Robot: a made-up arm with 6 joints. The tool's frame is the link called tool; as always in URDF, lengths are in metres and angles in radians. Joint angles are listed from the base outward. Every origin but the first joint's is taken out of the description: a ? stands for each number. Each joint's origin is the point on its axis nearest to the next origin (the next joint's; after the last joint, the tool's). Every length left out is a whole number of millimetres.
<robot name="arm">
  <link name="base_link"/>
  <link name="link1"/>
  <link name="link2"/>
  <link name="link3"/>
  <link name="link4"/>
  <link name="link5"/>
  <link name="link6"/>
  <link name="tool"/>
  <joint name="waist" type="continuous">
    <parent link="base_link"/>
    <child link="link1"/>
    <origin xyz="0 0 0.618"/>
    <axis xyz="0 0 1"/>
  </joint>
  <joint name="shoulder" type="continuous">
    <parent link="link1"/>
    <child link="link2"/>
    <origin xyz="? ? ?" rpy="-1.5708 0 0"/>
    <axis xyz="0 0 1"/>
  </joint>
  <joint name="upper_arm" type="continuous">
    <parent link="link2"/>
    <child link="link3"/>
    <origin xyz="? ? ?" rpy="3.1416 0 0"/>
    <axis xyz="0 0 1"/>
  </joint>
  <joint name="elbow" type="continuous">
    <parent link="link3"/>
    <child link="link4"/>
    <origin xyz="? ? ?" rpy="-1.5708 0 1.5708"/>
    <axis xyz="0 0 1"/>
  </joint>
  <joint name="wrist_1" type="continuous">
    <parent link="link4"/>
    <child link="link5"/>
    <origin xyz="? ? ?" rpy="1.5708 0 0"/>
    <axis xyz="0 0 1"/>
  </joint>
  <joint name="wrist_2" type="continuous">
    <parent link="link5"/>
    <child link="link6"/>
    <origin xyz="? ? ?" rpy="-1.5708 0 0"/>
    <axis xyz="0 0 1"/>
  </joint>
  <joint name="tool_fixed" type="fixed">
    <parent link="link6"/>
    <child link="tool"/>
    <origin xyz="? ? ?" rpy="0 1.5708 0"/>
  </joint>
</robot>
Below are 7 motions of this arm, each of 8 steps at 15 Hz.
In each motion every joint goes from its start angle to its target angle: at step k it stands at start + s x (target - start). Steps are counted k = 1, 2, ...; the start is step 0. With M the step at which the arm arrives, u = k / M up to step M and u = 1 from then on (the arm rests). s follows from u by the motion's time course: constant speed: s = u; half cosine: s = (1 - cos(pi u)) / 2; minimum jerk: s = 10 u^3 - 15 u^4 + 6 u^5.
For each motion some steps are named. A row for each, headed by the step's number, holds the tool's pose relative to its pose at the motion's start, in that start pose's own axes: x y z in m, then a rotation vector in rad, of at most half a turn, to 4 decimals.
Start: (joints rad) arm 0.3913 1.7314 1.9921 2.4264 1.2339 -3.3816
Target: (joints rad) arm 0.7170 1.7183 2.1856 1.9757 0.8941 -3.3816
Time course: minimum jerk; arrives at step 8
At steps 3, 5, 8:
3: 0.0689 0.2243 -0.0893 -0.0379 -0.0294 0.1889
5: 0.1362 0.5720 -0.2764 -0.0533 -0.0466 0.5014
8: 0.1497 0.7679 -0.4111 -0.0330 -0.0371 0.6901

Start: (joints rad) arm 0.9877 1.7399 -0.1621 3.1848 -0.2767 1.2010
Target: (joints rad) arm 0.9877 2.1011 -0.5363 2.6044 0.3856 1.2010
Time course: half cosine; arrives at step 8
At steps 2, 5, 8:
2: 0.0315 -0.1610 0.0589 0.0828 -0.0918 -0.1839
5: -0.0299 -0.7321 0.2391 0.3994 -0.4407 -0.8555
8: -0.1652 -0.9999 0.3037 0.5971 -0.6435 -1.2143

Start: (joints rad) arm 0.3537 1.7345 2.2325 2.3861 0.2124 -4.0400
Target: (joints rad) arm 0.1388 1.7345 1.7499 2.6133 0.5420 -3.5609
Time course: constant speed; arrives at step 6
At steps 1, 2, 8:
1: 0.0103 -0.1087 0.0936 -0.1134 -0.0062 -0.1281
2: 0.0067 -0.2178 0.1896 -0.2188 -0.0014 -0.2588
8: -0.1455 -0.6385 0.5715 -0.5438 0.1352 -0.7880

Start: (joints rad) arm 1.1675 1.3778 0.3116 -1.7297 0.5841 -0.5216
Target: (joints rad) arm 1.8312 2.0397 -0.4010 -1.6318 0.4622 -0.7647
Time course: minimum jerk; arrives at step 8
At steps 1, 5, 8:
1: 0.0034 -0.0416 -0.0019 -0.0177 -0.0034 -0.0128
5: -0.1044 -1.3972 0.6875 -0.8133 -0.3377 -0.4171
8: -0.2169 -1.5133 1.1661 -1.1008 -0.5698 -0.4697

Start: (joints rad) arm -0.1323 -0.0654 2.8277 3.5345 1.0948 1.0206
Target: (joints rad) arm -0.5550 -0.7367 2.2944 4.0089 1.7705 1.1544
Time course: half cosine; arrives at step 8
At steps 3, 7, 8:
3: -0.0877 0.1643 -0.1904 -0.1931 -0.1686 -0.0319
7: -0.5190 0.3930 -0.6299 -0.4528 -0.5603 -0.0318
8: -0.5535 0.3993 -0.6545 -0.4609 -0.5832 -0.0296

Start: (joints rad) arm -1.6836 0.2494 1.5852 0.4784 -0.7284 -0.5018
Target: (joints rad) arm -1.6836 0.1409 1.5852 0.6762 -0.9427 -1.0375
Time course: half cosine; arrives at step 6
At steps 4, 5, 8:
4: -0.1276 -0.0522 0.1350 0.3294 -0.0190 -0.1640
5: -0.1611 -0.0660 0.1668 0.4137 -0.0350 -0.2056
8: -0.1736 -0.0712 0.1783 0.4449 -0.0421 -0.2208

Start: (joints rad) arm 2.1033 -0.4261 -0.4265 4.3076 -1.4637 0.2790
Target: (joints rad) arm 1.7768 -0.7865 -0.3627 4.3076 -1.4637 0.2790
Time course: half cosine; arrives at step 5
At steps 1, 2, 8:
1: -0.0173 0.0495 -0.0267 -0.0493 -0.0135 0.0010
2: -0.0545 0.1697 -0.1102 -0.1788 -0.0471 -0.0021
8: -0.0837 0.4040 -0.4023 -0.5175 -0.1212 -0.0492

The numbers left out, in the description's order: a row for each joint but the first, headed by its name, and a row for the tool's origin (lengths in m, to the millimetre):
shoulder: 0.198 0 0
upper_arm: 0 -1.11 0
elbow: 1.177 0.18 0
wrist_1: 0 0 0
wrist_2: 0 -0.182 0
tool: 0 0 0

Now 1 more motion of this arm.
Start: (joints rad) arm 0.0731 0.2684 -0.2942 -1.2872 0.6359 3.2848
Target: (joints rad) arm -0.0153 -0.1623 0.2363 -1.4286 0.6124 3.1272
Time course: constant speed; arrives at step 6
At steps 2, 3, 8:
2: -0.1426 -0.2713 -0.3254 0.2781 0.1248 -0.1967
3: -0.2550 -0.3785 -0.5003 0.4137 0.1803 -0.3026
8: -0.7421 -0.5513 -1.0197 0.7999 0.3163 -0.6534

